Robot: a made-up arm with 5 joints.
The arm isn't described. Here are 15 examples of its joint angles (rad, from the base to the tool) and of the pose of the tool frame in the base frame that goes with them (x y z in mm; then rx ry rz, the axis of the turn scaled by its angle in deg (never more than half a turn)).
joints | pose
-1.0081 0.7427 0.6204 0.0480 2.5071 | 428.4 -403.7 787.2 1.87 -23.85 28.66
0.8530 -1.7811 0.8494 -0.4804 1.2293 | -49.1 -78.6 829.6 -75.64 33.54 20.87
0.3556 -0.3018 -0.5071 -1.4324 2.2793 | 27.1 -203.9 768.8 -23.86 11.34 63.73
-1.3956 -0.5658 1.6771 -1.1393 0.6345 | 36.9 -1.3 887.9 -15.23 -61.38 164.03
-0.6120 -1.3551 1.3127 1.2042 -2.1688 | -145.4 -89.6 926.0 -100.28 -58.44 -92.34
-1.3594 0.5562 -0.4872 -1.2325 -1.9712 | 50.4 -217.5 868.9 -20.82 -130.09 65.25
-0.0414 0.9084 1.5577 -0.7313 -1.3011 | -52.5 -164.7 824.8 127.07 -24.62 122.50
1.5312 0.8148 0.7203 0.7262 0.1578 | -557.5 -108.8 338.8 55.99 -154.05 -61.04
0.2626 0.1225 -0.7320 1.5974 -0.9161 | -355.1 -530.6 407.4 72.31 -88.01 -79.36
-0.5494 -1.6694 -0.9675 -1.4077 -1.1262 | -180.4 -372.7 501.0 66.61 55.47 -63.57
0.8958 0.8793 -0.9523 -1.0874 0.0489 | -225.8 68.9 525.7 151.94 19.73 41.70
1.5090 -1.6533 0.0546 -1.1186 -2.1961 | -346.5 202.8 438.9 -124.93 57.85 114.06
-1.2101 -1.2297 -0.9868 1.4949 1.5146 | 10.9 -146.2 1057.8 -60.12 -54.20 -46.29
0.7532 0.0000 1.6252 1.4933 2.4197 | -779.5 -208.5 530.7 17.09 -52.92 -123.47
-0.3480 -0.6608 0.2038 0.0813 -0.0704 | 248.7 -455.2 636.2 57.73 0.54 27.37
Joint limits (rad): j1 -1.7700..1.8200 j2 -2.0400..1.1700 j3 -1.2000..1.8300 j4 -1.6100..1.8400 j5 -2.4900..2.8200
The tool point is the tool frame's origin. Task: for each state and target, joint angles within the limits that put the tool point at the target. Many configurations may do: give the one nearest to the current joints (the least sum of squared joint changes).
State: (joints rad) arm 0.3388 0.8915 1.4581 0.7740 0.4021
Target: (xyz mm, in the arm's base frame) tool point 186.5 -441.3 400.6
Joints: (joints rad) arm -0.3295 0.9215 1.4043 0.7229 0.1702
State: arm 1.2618 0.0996 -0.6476 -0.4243 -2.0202
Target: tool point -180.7 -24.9 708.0
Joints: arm 1.4455 0.1939 -0.6010 -0.4714 -2.0030
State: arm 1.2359 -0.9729 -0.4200 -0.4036 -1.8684
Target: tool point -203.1 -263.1 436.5
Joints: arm 0.4987 -1.0657 -0.6124 -0.2499 -1.7371
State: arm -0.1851 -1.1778 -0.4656 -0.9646 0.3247
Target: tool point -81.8 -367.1 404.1
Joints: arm -0.0482 -0.6860 -0.4617 -1.4066 0.2096
